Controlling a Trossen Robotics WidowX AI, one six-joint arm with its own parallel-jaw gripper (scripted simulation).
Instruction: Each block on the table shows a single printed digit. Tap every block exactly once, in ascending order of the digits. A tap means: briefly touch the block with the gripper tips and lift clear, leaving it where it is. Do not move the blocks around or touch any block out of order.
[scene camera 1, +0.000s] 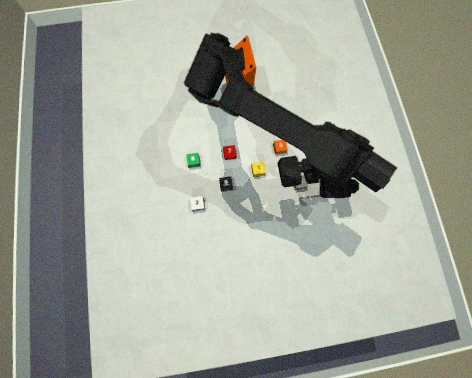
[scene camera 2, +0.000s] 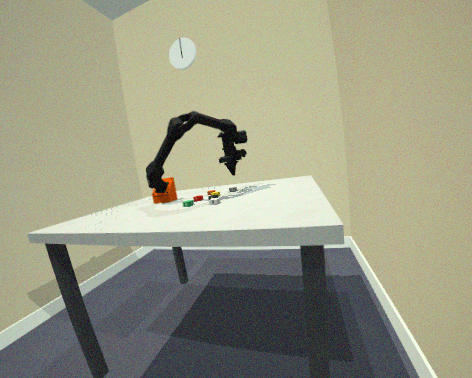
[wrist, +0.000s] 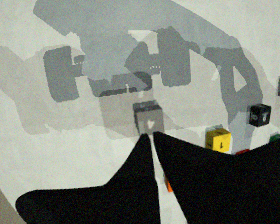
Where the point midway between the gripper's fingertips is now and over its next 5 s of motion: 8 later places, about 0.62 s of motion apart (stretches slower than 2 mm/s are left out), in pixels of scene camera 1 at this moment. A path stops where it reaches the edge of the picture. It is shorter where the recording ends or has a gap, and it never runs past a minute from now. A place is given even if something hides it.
The gripper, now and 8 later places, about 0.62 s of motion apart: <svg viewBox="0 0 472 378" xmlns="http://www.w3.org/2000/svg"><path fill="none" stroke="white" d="M312 178L305 183L305 181L302 166L236 137L233 148L233 152L231 138L192 144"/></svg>
